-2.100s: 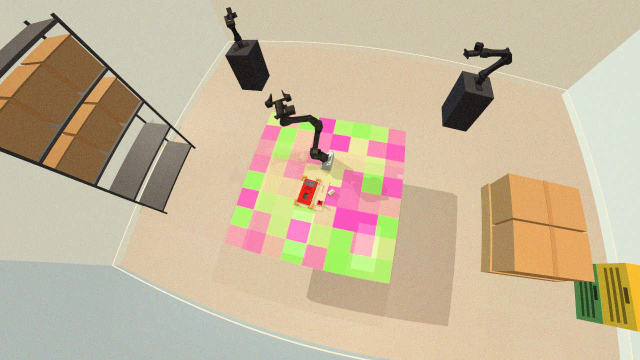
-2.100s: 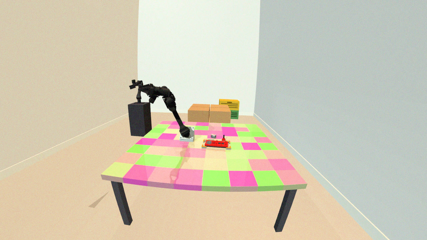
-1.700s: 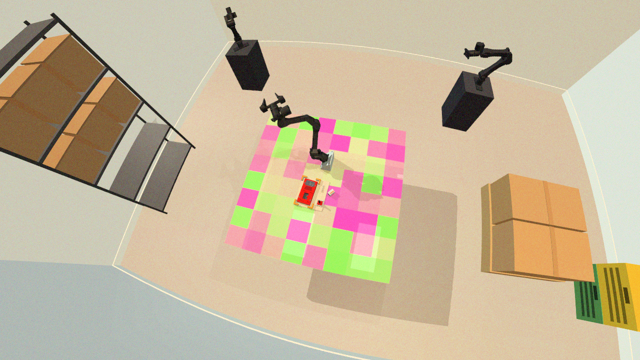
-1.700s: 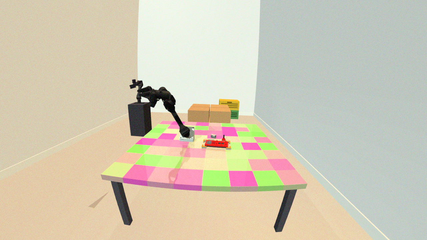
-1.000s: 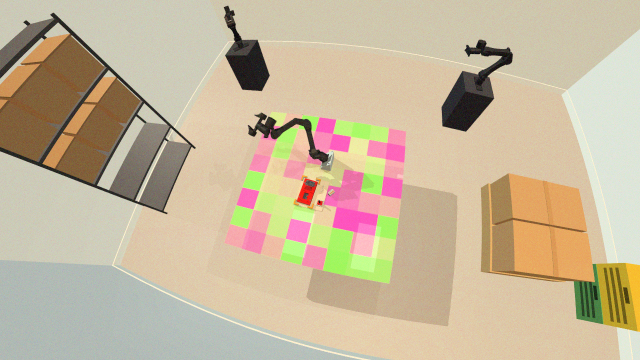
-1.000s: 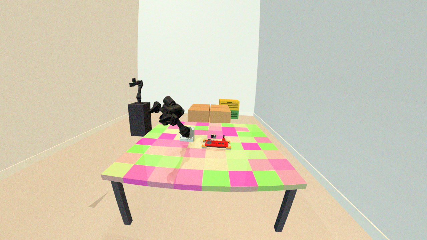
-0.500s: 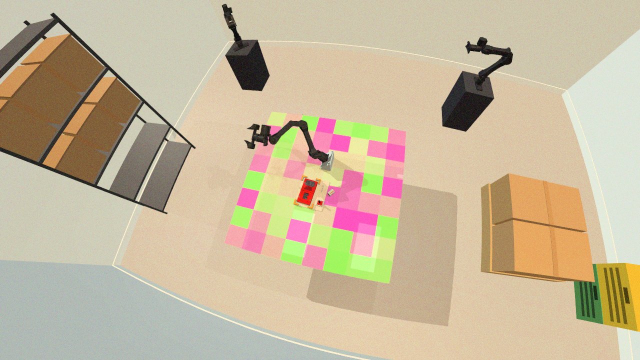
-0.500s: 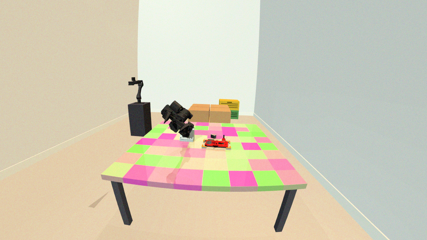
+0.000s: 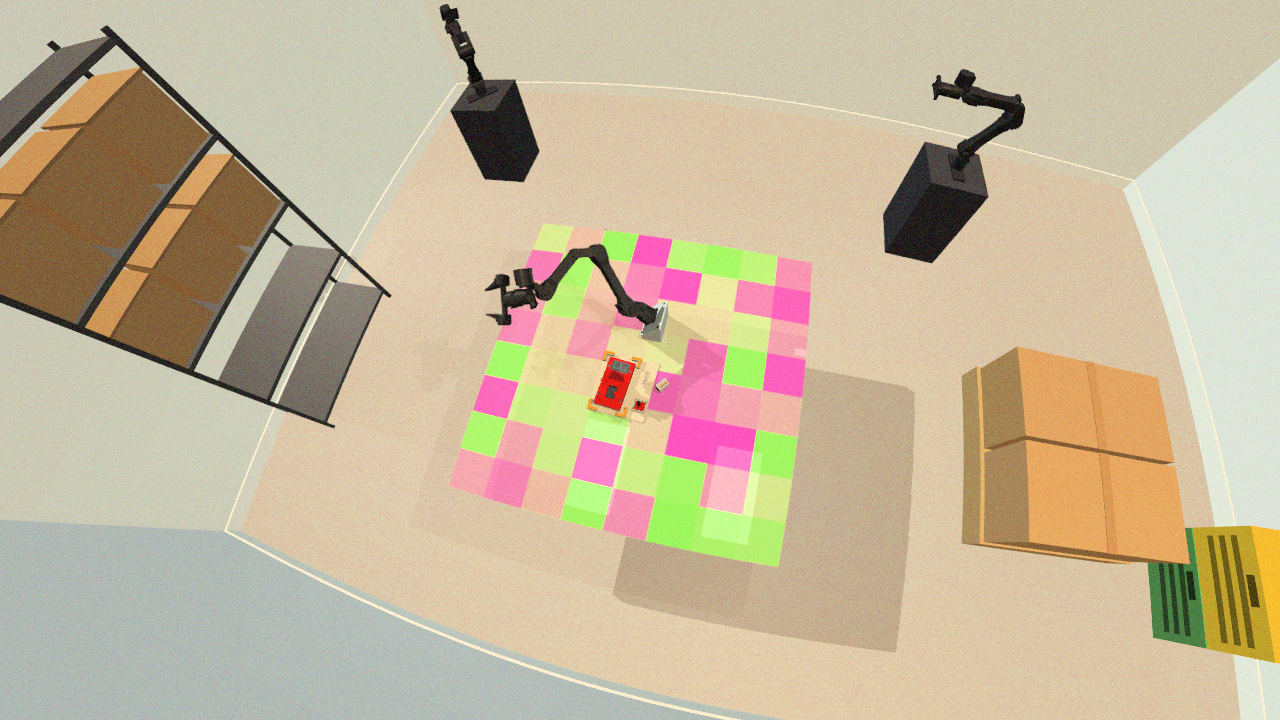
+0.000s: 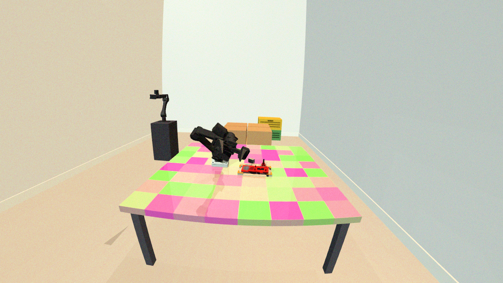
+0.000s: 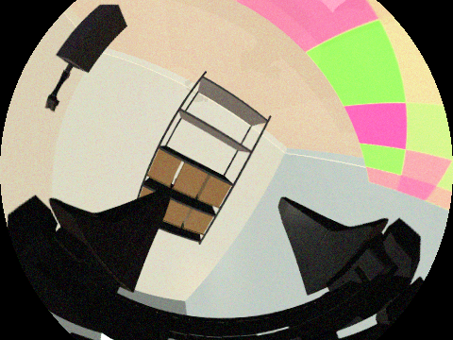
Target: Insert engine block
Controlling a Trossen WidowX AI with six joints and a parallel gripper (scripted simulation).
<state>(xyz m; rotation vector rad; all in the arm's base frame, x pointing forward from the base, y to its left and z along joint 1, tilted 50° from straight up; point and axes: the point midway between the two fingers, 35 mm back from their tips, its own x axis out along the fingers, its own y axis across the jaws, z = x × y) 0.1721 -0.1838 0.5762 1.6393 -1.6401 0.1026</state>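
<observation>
Now: gripper tip 9 cm short of the engine block, 70 cm to the right of it and 28 cm above it.
</observation>
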